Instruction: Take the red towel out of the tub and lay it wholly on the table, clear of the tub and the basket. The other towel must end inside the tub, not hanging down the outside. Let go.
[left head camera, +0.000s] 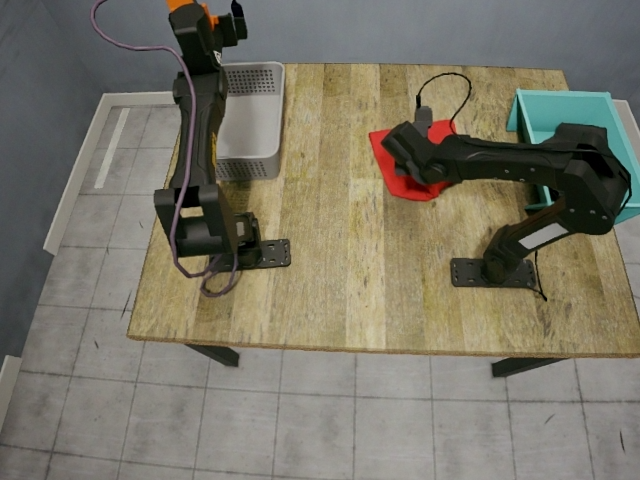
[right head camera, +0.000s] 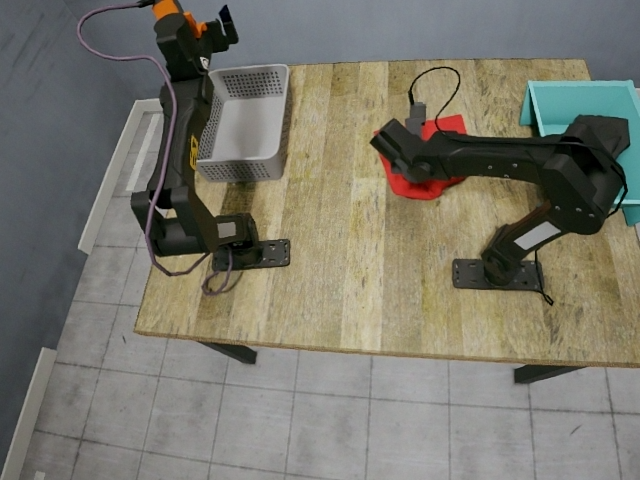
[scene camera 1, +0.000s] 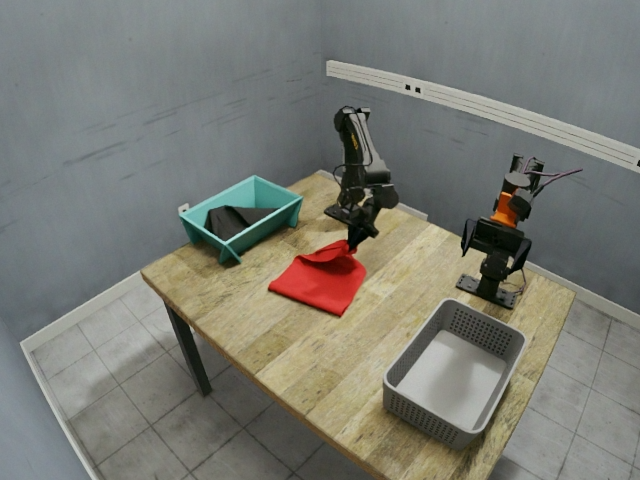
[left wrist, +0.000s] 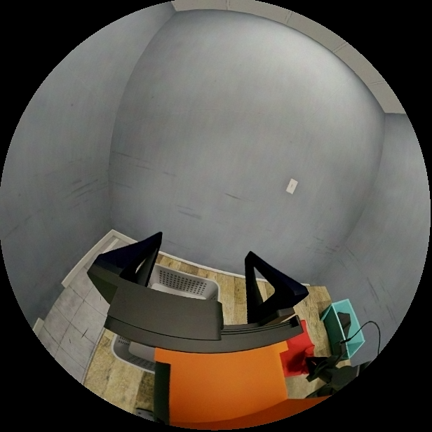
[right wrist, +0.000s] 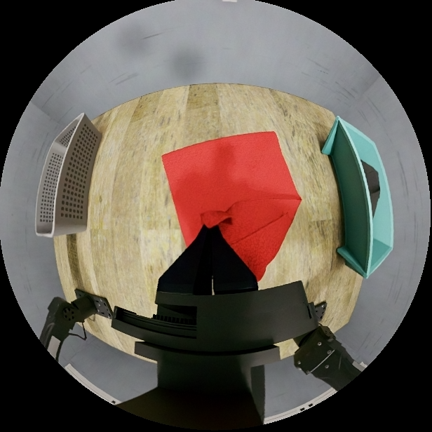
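The red towel lies spread on the table, apart from the tub and the basket, with one edge raised. My right gripper is shut on that raised part. The black towel lies inside the teal tub, with no part seen hanging outside. My left gripper is open and empty, high above the basket. The right arm covers part of the red towel in both head views.
The grey basket stands at the left of the table in the head views, below the left arm. The wooden table has its far edge behind the towel and the tub in the head views.
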